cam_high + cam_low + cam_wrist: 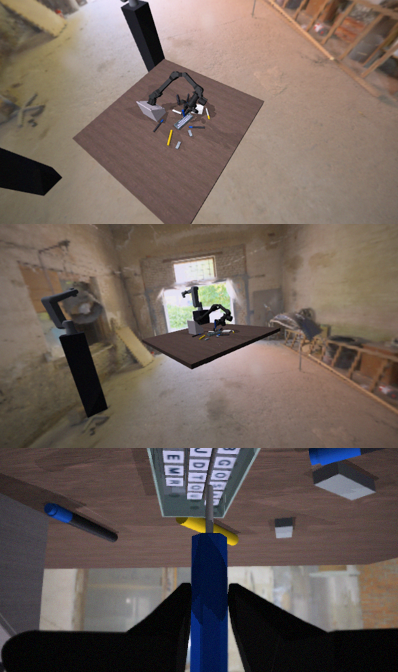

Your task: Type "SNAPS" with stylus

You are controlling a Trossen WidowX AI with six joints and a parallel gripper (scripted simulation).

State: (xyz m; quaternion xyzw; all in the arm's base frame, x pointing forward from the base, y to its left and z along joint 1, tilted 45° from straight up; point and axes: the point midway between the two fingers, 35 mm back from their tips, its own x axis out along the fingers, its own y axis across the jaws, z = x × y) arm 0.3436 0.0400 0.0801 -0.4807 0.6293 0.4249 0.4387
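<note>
My gripper tip is 160 mm to the right of the white pad, 100 mm above it and 30 mm short of it.
</note>
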